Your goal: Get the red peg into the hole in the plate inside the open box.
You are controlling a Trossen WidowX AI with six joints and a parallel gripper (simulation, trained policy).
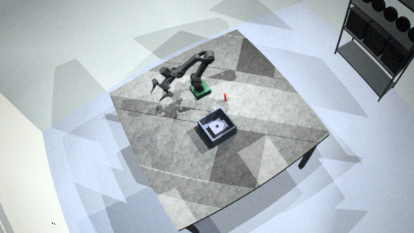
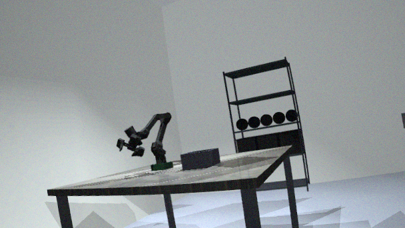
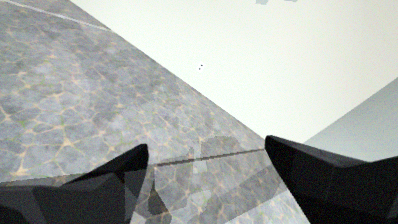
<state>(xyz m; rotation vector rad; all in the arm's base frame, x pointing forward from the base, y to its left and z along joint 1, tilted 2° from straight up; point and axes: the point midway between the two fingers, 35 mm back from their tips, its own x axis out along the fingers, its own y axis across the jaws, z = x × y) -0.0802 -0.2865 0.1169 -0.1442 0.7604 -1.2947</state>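
The red peg is 26 cm ahead of my gripper tip, 41 cm to the left of it and 12 cm below it. Round my gripper tip: white plate: 41 cm ahead, 22 cm to the left, 11 cm below; then blue-grey box: 41 cm ahead, 22 cm to the left, 13 cm below.
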